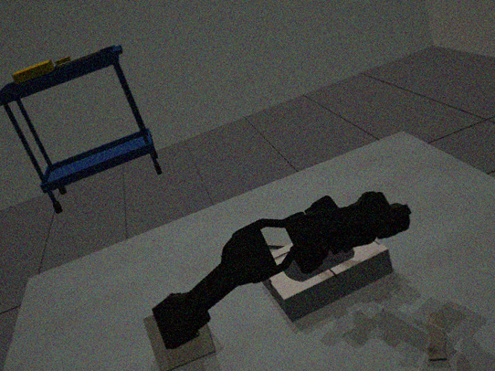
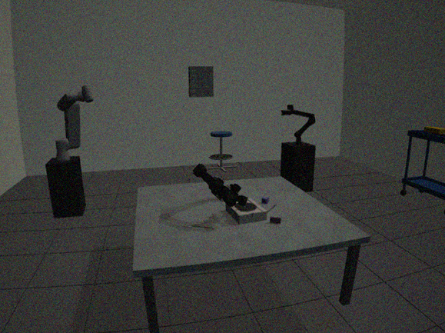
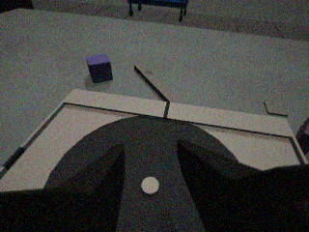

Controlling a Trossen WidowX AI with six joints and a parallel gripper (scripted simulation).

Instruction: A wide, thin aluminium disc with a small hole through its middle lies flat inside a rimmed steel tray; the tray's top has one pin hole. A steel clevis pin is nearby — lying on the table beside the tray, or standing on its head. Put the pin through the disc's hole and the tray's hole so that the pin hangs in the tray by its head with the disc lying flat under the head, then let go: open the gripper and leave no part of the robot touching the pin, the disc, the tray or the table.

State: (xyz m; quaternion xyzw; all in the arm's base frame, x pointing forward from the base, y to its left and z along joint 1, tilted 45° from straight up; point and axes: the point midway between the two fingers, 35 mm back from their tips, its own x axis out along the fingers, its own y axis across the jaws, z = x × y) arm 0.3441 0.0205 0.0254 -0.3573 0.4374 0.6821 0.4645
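Now: gripper tip 4 cm above the dark aluminium disc. The rest, counted from my gripper tip: purple cube 22 cm to the left, 15 cm behind, 8 cm below; then rimmed steel tray 5 cm below, 1 cm ahead; then steel clevis pin 7 cm below.
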